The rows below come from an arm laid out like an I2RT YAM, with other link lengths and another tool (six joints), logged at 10 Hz.
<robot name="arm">
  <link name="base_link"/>
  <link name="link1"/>
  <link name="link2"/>
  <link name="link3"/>
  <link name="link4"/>
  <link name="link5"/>
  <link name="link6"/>
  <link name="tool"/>
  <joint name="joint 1" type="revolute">
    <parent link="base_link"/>
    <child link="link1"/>
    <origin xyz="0 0 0.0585" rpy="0 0 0"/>
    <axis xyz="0 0 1"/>
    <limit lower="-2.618" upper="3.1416"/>
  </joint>
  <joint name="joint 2" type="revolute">
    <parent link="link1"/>
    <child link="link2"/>
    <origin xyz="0.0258 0.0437 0.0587" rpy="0 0 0"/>
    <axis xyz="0 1 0"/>
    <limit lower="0" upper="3.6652"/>
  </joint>
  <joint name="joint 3" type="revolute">
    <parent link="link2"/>
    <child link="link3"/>
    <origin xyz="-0.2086 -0.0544 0" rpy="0 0 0"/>
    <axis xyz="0 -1 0"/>
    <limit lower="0" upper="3.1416"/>
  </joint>
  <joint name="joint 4" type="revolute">
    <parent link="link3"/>
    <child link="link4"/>
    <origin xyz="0.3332 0.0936 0.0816" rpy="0 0 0"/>
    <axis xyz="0 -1 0"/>
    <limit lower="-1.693" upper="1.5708"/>
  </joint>
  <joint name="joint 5" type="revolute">
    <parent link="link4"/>
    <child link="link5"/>
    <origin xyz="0.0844 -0.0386 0.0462" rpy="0 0 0"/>
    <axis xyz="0 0 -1"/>
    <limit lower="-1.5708" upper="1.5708"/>
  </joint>
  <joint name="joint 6" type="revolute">
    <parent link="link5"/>
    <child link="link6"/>
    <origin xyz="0.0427 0 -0.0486" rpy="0 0 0"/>
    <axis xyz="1 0 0"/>
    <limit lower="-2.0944" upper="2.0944"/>
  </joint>
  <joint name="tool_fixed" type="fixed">
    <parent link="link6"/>
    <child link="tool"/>
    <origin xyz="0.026 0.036 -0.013" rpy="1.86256 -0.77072 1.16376"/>
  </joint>
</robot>
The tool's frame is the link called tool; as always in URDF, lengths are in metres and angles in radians.
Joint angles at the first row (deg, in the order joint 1, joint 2, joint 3, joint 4, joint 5, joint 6):
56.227, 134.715, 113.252, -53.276, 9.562, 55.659
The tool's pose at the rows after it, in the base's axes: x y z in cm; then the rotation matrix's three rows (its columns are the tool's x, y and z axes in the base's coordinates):
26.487 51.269 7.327; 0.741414 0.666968 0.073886; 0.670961 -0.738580 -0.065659; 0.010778 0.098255 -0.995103
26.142 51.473 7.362; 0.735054 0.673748 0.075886; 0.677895 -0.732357 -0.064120; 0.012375 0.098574 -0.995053
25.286 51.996 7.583; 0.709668 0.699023 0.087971; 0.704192 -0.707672 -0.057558; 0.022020 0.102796 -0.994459
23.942 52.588 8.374; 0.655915 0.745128 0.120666; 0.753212 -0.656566 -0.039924; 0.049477 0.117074 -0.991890
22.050 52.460 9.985; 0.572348 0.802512 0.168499; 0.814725 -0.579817 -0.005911; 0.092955 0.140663 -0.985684
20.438 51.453 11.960; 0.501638 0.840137 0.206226; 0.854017 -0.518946 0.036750; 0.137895 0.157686 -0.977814
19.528 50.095 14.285; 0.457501 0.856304 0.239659; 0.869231 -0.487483 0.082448; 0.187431 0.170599 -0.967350
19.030 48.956 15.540; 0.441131 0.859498 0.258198; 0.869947 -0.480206 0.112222; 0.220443 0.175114 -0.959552
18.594 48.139 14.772; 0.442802 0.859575 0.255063; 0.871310 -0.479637 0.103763; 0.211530 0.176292 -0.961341
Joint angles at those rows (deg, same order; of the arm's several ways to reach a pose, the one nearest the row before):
56.336, 134.716, 113.273, -53.144, 9.409, 55.527
56.730, 134.716, 113.318, -53.080, 9.409, 55.375
57.691, 134.540, 113.361, -52.621, 9.453, 54.172
59.068, 133.011, 112.291, -51.200, 9.715, 51.156
60.511, 127.828, 107.348, -48.336, 9.847, 46.348
61.298, 120.662, 100.511, -45.474, 9.497, 42.370
61.342, 113.450, 94.544, -43.420, 9.169, 39.725
61.167, 108.400, 90.019, -41.846, 8.950, 38.719
61.166, 106.323, 86.412, -40.840, 9.038, 38.741

